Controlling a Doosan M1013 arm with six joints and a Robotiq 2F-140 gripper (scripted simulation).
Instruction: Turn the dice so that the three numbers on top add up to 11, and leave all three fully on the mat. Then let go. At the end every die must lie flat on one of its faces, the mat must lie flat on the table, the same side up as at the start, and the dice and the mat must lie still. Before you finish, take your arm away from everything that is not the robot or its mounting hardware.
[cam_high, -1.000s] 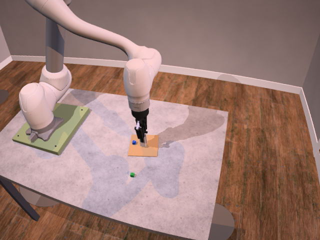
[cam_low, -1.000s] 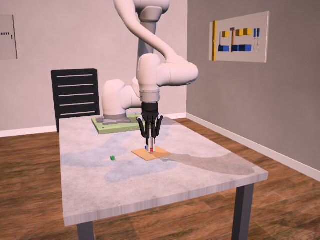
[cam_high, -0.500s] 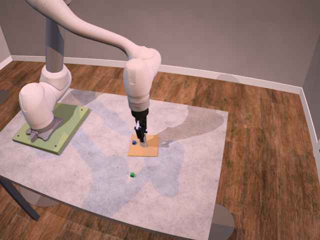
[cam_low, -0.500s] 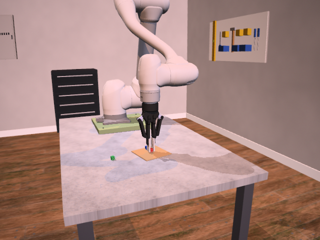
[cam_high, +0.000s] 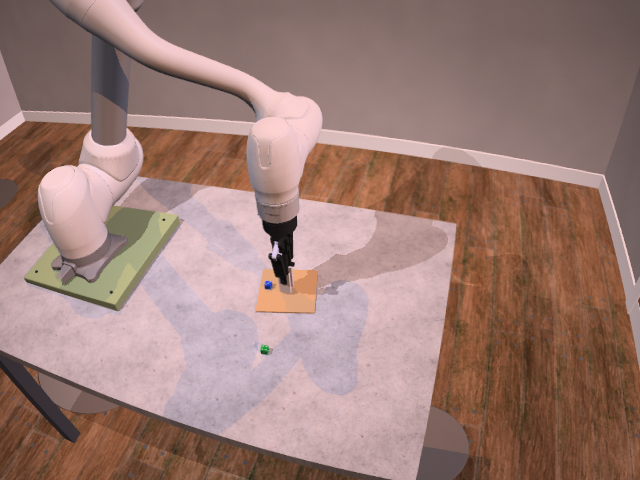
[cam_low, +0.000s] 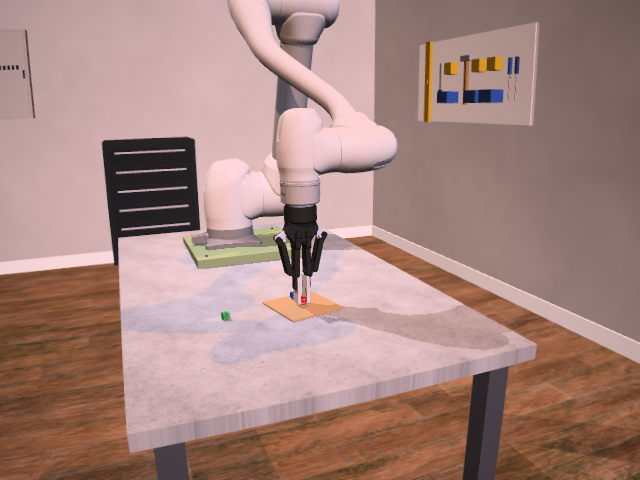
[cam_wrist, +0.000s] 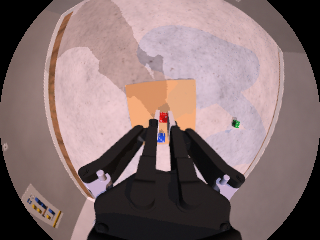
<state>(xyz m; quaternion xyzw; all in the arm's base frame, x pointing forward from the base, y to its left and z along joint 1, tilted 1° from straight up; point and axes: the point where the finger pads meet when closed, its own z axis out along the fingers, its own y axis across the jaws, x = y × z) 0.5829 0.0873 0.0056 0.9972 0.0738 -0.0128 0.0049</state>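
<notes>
The red die is 3 cm below my hand. Also, from my hand: orange mat 4 cm below; then blue die 5 cm behind, 3 cm below, 1 cm to the right; then green die 19 cm to the right, 4 cm below, 2 cm ahead.
</notes>
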